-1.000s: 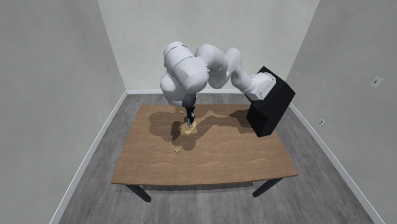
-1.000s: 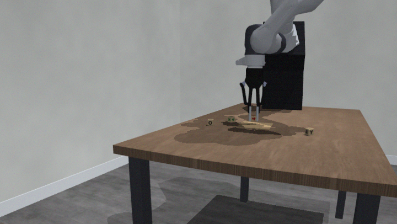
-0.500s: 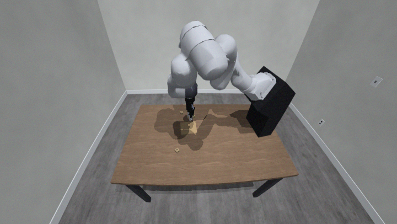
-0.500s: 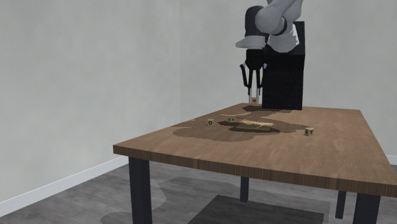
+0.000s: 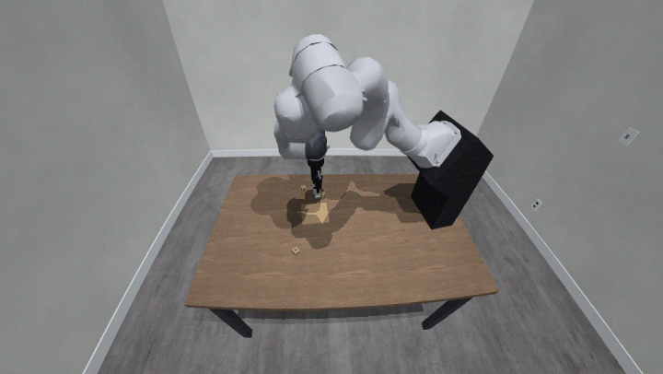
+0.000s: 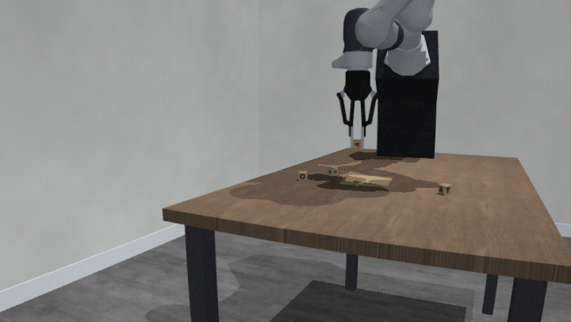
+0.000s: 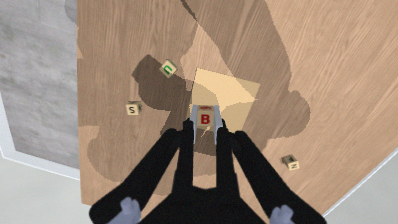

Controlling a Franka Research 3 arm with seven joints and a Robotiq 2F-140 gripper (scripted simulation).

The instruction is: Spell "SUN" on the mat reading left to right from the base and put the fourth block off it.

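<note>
Now: the U block 12 cm below my hand, 9 cm to the right of it and 4 cm behind it. Also, from my hand: S block (16 cm to the right, 12 cm below, 6 cm ahead); tan mat (13 cm below, 4 cm to the left, 2 cm ahead).
</note>
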